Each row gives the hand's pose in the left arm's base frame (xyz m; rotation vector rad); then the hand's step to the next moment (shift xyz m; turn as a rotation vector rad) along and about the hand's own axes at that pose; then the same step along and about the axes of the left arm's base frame.
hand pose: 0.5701 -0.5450 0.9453 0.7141 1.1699 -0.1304
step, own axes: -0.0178 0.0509 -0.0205 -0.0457 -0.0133 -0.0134
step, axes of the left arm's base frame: -0.0007 0.0466 0.0340 -0.0353 -0.0146 0.0313
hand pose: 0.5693 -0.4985 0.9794 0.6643 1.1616 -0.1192
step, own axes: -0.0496 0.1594 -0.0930 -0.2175 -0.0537 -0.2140
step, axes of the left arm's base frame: -0.0292 0.1664 0.0893 -0.2856 0.0194 0.1184
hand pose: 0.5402 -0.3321 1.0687 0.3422 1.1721 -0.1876
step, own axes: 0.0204 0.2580 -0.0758 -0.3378 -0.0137 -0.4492
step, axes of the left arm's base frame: 0.0245 0.2686 -0.0024 -0.5227 0.1370 0.1551
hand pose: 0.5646 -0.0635 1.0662 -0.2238 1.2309 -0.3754
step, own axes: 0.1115 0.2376 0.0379 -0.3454 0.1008 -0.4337
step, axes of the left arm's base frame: 0.1050 0.1724 -0.1720 -0.4921 0.2445 0.1249
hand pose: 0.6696 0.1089 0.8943 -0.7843 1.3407 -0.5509
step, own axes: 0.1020 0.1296 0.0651 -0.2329 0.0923 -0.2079
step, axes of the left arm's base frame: 0.0701 0.0177 -0.1619 -0.2508 0.1957 0.0692
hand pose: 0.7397 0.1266 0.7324 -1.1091 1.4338 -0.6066
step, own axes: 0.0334 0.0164 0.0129 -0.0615 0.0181 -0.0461
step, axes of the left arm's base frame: 0.0115 -0.0196 -0.0322 -0.0561 0.0511 0.0219
